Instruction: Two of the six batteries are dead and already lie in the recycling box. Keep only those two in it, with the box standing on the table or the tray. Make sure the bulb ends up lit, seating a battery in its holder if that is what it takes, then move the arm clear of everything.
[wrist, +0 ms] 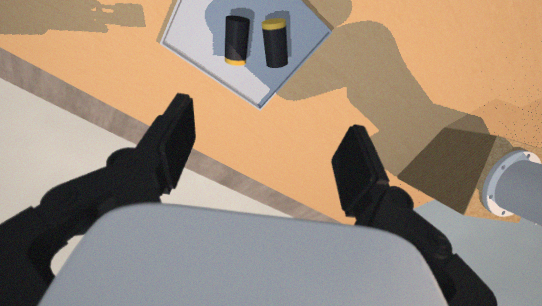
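Pixels of known places: gripper, fingertip midpoint: (pixel 270 130); arm's base, origin of the base link: (pixel 509 183).
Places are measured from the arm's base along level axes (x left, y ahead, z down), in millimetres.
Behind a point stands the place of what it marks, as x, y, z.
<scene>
A light grey, low-walled tray (pixel 187 37) @[201, 572, 128] shows at the top centre of the wrist view, with its upper part cut off by the frame edge. Two black batteries lie in it side by side and apart. The left battery (pixel 236 41) @[147, 507, 94] has its yellow end towards the bottom of the view, and the right battery (pixel 275 44) @[116, 461, 94] has its yellow end towards the top. My gripper (pixel 270 130) @[100, 473, -132] is wide open and empty, with its fingertips below the tray in the view. The bulb, the battery holders and the other batteries do not show.
The orange table top (pixel 100 65) @[342, 685, 131] ends at a brownish edge strip (pixel 225 172) running diagonally behind the fingers. A grey, round-flanged arm base (pixel 520 185) @[-5, 54, -33] stands at the right. Shadows of the arm fall across the tray and table.
</scene>
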